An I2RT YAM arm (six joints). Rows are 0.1 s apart.
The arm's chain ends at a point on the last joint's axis. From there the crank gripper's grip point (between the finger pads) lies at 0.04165 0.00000 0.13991 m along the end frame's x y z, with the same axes.
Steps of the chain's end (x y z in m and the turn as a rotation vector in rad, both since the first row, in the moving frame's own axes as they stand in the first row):
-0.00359, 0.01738, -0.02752, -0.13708, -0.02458, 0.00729
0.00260, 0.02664, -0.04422, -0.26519, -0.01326, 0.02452
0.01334, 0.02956, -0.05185, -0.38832, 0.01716, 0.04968
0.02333, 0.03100, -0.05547, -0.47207, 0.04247, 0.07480
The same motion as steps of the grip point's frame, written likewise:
-0.00710, 0.03686, -0.02787, -0.13708, -0.02458, 0.00729
0.00030, 0.06436, -0.04871, -0.26519, -0.01326, 0.02452
0.01429, 0.08445, -0.06338, -0.38832, 0.01716, 0.04968
0.02647, 0.09735, -0.07331, -0.47207, 0.04247, 0.07480

